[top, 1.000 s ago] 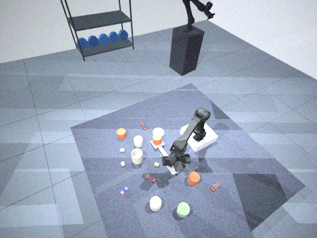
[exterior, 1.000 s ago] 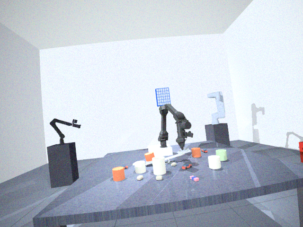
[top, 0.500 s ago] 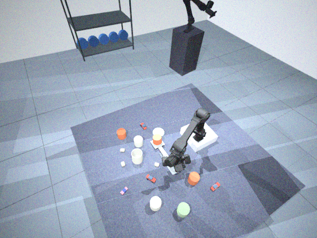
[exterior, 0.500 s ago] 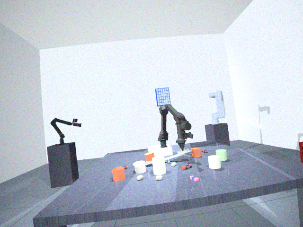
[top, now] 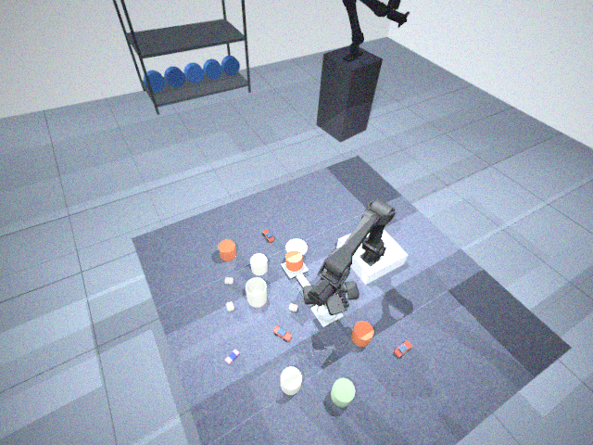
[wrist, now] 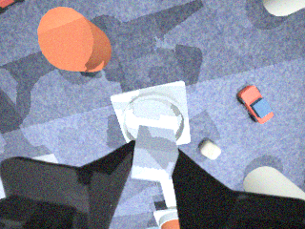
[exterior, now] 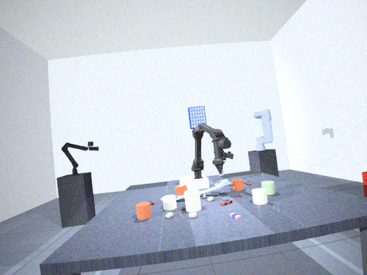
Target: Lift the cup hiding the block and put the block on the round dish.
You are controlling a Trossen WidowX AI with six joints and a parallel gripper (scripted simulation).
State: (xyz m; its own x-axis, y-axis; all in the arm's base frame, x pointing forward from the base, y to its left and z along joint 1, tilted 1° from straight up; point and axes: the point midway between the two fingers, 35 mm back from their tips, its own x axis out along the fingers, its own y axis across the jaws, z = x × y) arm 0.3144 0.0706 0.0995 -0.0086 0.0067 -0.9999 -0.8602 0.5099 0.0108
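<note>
My gripper tip is 130 mm past the pale round dish, 340 mm to the left of it and 130 mm above it. Round my gripper tip: small white balance: 20 mm behind, 120 mm to the right, 110 mm below; then white mug: 160 mm ahead, 240 mm to the right, 90 mm below.
</note>
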